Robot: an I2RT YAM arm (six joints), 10 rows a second.
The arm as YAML. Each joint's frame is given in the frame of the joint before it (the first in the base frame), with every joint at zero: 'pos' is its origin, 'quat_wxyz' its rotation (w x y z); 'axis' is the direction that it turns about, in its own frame. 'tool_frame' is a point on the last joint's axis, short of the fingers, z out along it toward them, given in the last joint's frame.
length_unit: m
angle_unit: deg
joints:
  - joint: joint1
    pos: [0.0, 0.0, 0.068]
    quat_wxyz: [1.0, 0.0, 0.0, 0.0]
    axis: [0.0, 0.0, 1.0]
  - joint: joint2
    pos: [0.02, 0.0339, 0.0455]
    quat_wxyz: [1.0, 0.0, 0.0, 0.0]
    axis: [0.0, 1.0, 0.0]
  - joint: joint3
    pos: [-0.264, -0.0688, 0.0]
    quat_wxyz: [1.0, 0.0, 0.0, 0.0]
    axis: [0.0, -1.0, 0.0]
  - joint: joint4
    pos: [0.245, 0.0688, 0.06]
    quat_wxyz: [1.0, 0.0, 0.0, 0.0]
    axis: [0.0, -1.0, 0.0]
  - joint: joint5
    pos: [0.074, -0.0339, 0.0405]
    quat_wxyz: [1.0, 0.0, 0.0, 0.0]
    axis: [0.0, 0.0, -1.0]
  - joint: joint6
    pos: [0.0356, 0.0, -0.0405]
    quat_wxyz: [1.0, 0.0, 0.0, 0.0]
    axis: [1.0, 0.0, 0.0]
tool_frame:
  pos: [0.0, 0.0, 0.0]
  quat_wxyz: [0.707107, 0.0, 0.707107, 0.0]
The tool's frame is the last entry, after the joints.
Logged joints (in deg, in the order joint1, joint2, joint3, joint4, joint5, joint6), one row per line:
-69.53, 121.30, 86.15, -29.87, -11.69, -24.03
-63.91, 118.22, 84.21, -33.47, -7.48, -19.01
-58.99, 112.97, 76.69, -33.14, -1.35, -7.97
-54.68, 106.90, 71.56, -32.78, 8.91, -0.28
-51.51, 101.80, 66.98, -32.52, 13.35, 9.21
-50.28, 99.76, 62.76, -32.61, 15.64, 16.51
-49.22, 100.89, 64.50, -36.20, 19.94, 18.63
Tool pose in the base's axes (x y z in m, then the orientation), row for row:
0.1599, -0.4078, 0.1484, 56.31, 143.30, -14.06
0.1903, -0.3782, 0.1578, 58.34, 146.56, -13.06
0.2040, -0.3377, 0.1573, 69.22, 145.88, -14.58
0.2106, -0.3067, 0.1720, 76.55, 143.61, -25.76
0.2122, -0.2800, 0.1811, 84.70, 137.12, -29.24
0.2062, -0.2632, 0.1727, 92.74, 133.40, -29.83
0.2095, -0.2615, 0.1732, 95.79, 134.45, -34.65
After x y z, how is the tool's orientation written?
As a rotation vector, in degrees.
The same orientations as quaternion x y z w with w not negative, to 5 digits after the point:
0.35531, 0.90420, -0.08872, 0.21978
0.36198, 0.90935, -0.08103, 0.18837
0.42177, 0.88887, -0.08884, 0.15535
0.46050, 0.86392, -0.15496, 0.13256
0.51193, 0.82876, -0.17673, 0.14089
0.55675, 0.80084, -0.17908, 0.12893
0.56511, 0.79318, -0.20442, 0.09862

